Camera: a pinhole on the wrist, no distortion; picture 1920 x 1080 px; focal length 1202.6 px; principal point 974.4 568.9 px. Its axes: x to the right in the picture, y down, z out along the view. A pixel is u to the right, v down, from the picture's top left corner.
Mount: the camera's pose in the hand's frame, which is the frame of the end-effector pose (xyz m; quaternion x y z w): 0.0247 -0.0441 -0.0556 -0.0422 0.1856 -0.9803 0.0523
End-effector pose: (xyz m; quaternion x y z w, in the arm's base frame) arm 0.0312 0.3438 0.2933 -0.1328 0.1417 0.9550 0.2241
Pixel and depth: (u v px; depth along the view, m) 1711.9 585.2 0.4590
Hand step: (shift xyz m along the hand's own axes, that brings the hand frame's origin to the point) -0.2068 -0.2481 0.3857
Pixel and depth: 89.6 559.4 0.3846
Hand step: 0.3441 -0.1461 0.2843
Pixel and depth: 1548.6 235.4 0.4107
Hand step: -0.1376 -0.1095 0.3797
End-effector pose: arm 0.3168 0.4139 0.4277 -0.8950 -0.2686 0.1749 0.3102
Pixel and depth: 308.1 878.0 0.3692
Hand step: 0.2734 -0.2405 0.2389
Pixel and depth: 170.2 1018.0 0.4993
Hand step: 0.4228 -0.3567 0.3177
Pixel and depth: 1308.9 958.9 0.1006
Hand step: 0.0101 -0.1138 0.0275
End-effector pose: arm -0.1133 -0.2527 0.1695 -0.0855 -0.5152 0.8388 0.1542
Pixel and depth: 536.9 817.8 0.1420
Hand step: 0.0930 -0.1162 0.0620
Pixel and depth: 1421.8 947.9 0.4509
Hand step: -0.0831 -0.3576 0.3209
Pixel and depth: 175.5 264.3 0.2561
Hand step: 0.2138 -0.0560 0.1951
